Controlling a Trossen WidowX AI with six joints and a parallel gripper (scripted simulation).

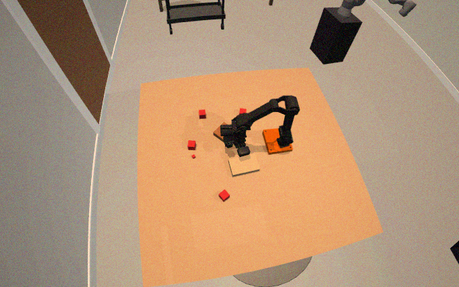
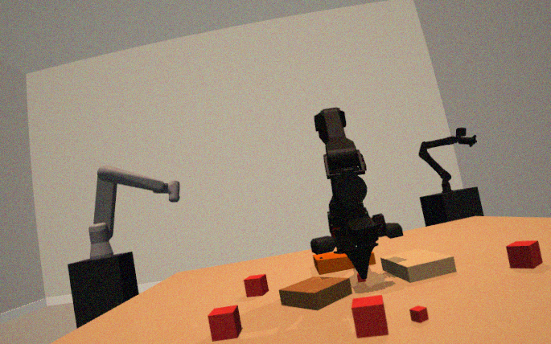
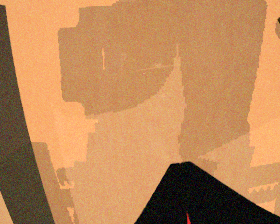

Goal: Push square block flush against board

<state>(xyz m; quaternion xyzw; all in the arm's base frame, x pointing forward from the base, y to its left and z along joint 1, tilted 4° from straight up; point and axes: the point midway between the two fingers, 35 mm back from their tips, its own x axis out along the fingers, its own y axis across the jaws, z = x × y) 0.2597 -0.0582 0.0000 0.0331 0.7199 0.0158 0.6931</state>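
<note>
Right now the brown square block is 40 mm ahead of my gripper tip, 110 mm to the right of it and 10 mm above it. The rest, counted from my gripper tip: pale tan board (10 mm ahead, 120 mm to the left, 10 mm above).
</note>
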